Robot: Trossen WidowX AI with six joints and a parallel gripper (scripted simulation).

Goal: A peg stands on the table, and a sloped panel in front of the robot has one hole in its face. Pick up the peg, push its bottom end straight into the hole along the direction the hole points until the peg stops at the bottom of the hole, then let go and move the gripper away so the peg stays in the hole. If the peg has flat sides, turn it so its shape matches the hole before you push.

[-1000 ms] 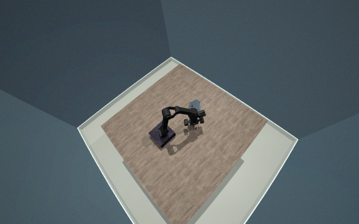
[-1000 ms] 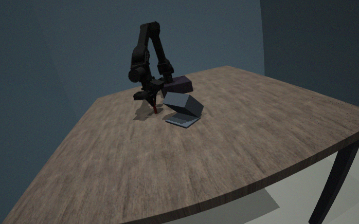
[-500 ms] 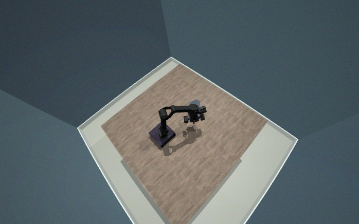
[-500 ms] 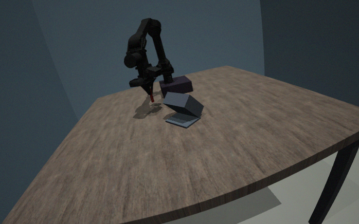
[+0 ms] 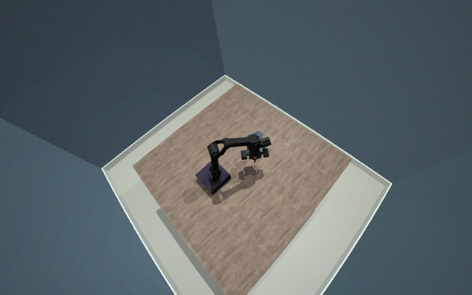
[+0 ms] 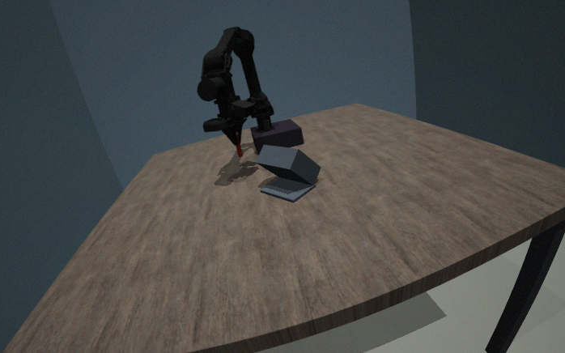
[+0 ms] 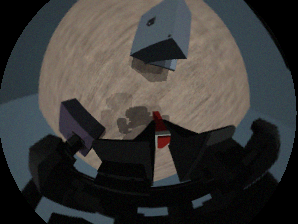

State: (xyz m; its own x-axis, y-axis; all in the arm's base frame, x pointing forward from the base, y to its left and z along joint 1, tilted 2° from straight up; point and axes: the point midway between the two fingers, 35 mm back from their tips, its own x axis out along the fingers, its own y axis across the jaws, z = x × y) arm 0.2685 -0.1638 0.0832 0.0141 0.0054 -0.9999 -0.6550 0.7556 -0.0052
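Now: gripper tip 150 mm short of the grey sloped panel, 100 mm to the right of it and 50 mm above it. Round my gripper tip: red peg 20 mm above; then flat foot plate 160 mm ahead, 80 mm to the left, 120 mm below.
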